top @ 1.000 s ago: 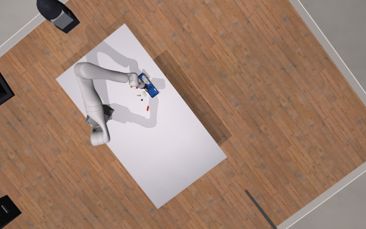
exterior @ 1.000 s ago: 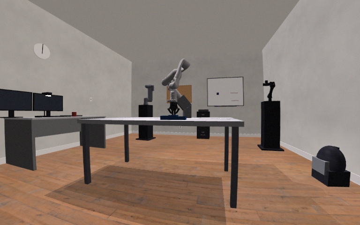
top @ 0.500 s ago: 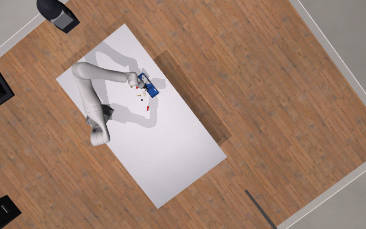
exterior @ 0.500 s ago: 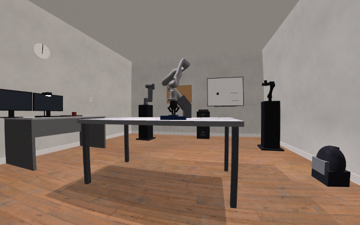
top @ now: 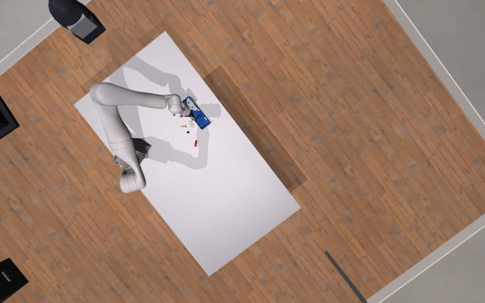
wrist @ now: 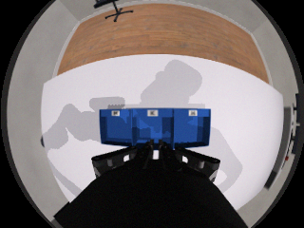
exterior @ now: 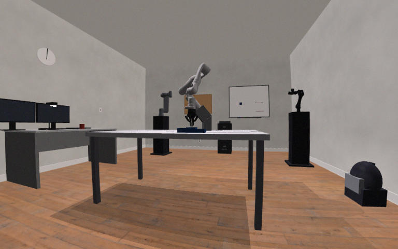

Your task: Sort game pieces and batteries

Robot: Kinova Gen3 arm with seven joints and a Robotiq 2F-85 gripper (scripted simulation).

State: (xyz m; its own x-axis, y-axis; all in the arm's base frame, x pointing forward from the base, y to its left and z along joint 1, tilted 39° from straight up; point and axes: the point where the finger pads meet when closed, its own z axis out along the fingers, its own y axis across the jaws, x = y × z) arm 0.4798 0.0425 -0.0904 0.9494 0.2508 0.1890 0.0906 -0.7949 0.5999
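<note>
The bin is 2 cm ahead of my hand, 1 cm to the left of it and 5 cm below it. Round my hand: red cylinder 10 cm behind, 18 cm to the right, 7 cm below; white tile 5 cm behind, 4 cm to the right, 7 cm below; black piece 11 cm behind, 8 cm to the right, 7 cm below.
</note>
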